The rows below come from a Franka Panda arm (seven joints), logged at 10 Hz.
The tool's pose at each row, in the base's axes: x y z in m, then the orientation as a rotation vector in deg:
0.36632, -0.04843, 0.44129, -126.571, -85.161, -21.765
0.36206, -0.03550, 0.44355, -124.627, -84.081, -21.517
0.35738, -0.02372, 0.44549, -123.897, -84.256, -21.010
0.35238, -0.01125, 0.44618, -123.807, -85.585, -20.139
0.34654, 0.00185, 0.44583, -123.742, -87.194, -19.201
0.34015, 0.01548, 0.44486, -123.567, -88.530, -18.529
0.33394, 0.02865, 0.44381, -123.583, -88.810, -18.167
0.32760, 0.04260, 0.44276, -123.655, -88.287, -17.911
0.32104, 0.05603, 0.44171, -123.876, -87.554, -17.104
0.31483, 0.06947, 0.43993, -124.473, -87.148, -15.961
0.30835, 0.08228, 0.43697, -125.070, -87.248, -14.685
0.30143, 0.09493, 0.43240, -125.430, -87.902, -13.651
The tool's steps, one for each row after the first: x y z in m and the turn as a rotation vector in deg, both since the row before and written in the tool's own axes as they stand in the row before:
0.00977, -0.00854, 0.00470, 1.838, 1.257, 0.170
0.00841, -0.00837, 0.00486, 0.734, 0.007, -0.233
0.00827, -0.00846, 0.00640, 0.121, -0.990, -0.712
0.00819, -0.00905, 0.00754, 0.041, -1.163, -0.869
0.00843, -0.00943, 0.00822, 0.056, -0.857, -0.778
0.00833, -0.00900, 0.00793, 0.081, -0.319, -0.105
0.00899, -0.00929, 0.00829, 0.233, 0.068, 0.399
0.00841, -0.00939, 0.00810, 0.457, -0.196, 0.681
0.00814, -0.00892, 0.00875, 0.242, -0.696, 0.661
0.00702, -0.00875, 0.00943, 0.139, -0.993, 0.366
0.00618, -0.00870, 0.01071, 0.011, -1.001, -0.104

